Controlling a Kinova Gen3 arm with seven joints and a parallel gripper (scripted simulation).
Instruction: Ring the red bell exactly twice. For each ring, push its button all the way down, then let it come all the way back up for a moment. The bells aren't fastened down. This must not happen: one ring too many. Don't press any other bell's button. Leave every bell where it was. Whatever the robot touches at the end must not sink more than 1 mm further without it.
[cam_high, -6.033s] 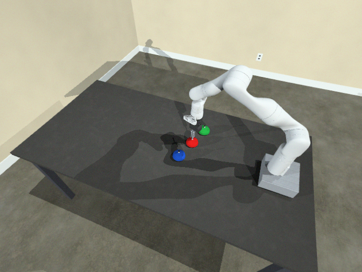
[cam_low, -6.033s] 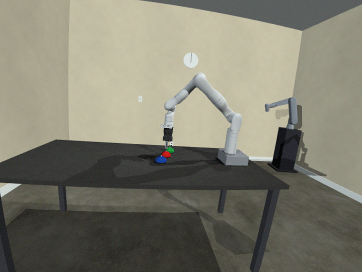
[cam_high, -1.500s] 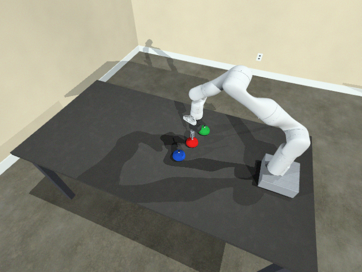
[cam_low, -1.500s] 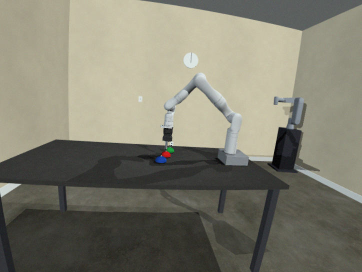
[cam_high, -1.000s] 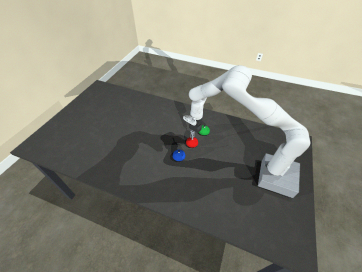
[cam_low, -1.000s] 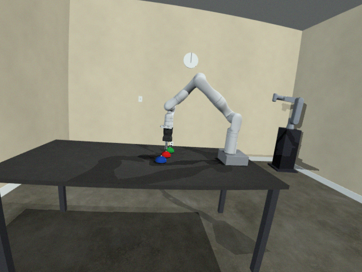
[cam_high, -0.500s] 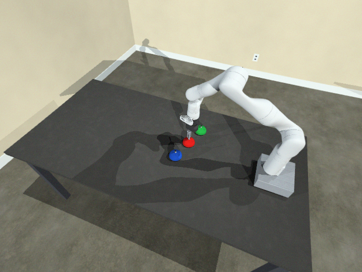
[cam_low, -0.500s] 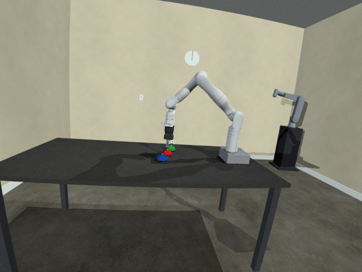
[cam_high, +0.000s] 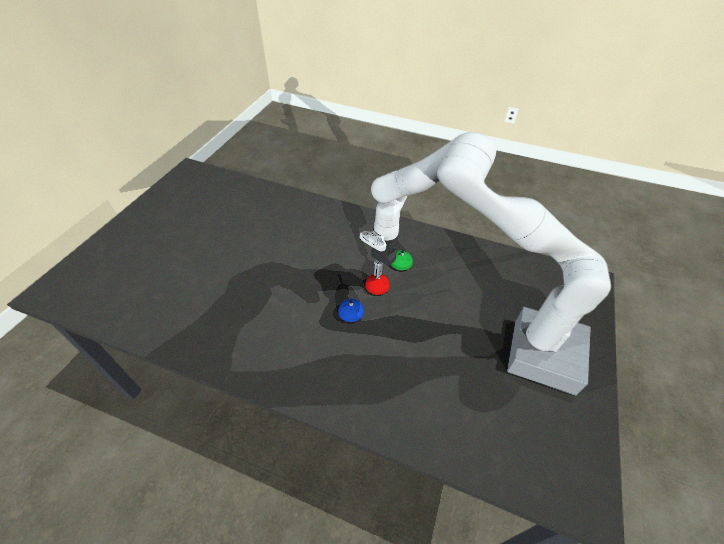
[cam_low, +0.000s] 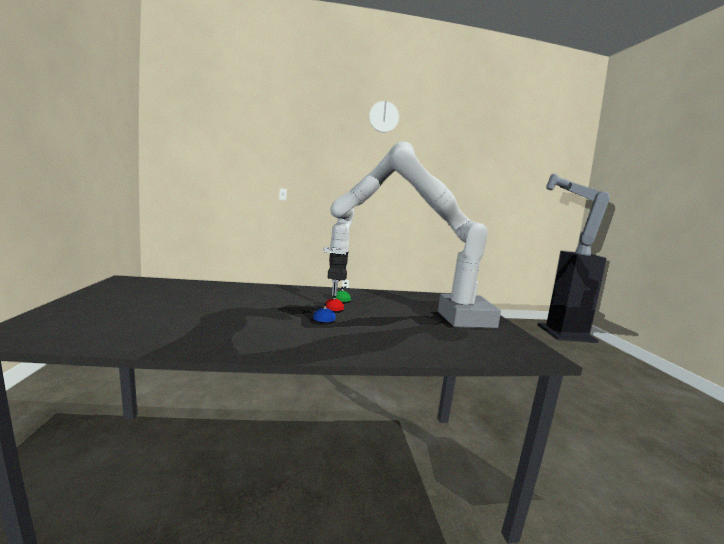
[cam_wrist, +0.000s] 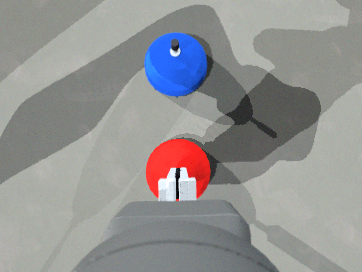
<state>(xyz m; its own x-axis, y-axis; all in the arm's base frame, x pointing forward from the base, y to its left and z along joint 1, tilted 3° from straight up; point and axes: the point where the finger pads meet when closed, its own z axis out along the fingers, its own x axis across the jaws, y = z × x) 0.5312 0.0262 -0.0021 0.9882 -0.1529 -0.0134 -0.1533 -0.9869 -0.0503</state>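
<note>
My gripper is now 4 cm above the red bell. The rest, counted from my hand: green bell (14 cm to the right, 4 cm below, 2 cm behind); blue bell (14 cm to the left, 4 cm below, 2 cm ahead).
</note>
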